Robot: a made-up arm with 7 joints.
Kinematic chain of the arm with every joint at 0, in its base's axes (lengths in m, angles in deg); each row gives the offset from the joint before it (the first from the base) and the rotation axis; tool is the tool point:
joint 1: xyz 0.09 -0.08 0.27 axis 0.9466 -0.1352 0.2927
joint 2: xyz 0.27 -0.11 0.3 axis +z
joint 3: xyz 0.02 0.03 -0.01 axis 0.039 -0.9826 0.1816
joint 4: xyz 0.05 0 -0.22 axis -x
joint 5: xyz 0.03 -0.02 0 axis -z
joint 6: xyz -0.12 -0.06 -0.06 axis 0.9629 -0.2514 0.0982
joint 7: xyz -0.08 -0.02 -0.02 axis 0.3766 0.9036 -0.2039
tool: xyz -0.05 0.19 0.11
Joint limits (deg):
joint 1: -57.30..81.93
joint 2: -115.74..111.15
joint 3: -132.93..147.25
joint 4: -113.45..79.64
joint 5: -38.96..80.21
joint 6: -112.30..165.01
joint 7: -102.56..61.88
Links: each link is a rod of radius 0.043 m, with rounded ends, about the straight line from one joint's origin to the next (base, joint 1, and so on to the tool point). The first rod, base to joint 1, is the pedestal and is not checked.
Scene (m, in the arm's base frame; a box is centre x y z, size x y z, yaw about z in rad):
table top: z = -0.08
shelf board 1: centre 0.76 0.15 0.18 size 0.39 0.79 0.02 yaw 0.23
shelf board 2: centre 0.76 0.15 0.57 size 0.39 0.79 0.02 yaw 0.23
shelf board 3: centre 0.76 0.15 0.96 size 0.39 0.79 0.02 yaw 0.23
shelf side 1: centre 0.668 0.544 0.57 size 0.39 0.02 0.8 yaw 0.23
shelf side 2: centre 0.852 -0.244 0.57 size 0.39 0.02 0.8 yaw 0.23
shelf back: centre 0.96 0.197 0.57 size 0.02 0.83 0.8 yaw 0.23
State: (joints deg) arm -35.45 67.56 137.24 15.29 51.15 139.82 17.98
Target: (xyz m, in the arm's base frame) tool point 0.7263 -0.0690 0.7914
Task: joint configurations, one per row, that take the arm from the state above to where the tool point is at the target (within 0.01 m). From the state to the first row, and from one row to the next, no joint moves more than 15 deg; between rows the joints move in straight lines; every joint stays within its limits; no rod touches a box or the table.
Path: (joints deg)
1: -22.14 67.43 138.91 14.88 47.75 138.86 21.65
2: -8.82 67.31 140.58 14.48 44.36 137.91 25.32
3: 4.49 67.18 142.24 14.07 40.96 136.95 28.99
4: 17.80 67.05 143.91 13.66 37.56 136.00 32.66
5: 31.12 66.92 145.58 13.25 34.17 135.04 36.33
6: 44.43 66.80 147.25 12.85 30.77 134.09 40.00
7: 32.00 56.38 147.25 11.57 24.60 139.55 37.75
8: 19.57 45.97 147.25 10.30 18.42 145.01 35.50
9: 7.14 35.55 147.25 9.02 12.25 150.47 33.25
10: -5.28 25.14 147.25 7.74 6.07 155.93 31.00

